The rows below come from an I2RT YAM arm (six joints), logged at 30 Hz.
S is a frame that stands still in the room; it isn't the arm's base.
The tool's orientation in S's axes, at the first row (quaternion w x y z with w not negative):
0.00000 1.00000 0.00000 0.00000
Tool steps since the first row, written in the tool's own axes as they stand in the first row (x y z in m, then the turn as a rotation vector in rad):
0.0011 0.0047 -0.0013 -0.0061 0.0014 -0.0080
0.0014 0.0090 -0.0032 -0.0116 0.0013 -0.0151
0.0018 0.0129 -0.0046 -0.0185 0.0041 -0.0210
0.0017 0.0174 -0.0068 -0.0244 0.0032 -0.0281
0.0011 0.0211 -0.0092 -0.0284 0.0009 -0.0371
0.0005 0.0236 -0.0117 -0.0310 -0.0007 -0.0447
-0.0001 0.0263 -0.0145 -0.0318 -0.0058 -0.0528
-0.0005 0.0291 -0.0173 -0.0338 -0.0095 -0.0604
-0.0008 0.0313 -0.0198 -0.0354 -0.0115 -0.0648
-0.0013 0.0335 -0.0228 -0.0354 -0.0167 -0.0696
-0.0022 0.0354 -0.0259 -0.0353 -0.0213 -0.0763
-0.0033 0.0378 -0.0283 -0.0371 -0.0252 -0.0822
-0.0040 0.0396 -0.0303 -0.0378 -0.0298 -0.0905
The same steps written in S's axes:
0.0011 -0.0047 0.0013 -0.0061 -0.0014 0.0080
0.0014 -0.0090 0.0032 -0.0116 -0.0013 0.0151
0.0018 -0.0129 0.0046 -0.0185 -0.0041 0.0210
0.0017 -0.0174 0.0068 -0.0244 -0.0032 0.0281
0.0011 -0.0211 0.0092 -0.0284 -0.0009 0.0371
0.0005 -0.0236 0.0117 -0.0310 0.0007 0.0447
-0.0001 -0.0263 0.0145 -0.0318 0.0058 0.0528
-0.0005 -0.0291 0.0173 -0.0338 0.0095 0.0604
-0.0008 -0.0313 0.0198 -0.0354 0.0115 0.0648
-0.0013 -0.0335 0.0228 -0.0354 0.0167 0.0696
-0.0022 -0.0354 0.0259 -0.0353 0.0213 0.0763
-0.0033 -0.0378 0.0283 -0.0371 0.0252 0.0822
-0.0040 -0.0396 0.0303 -0.0378 0.0298 0.0905

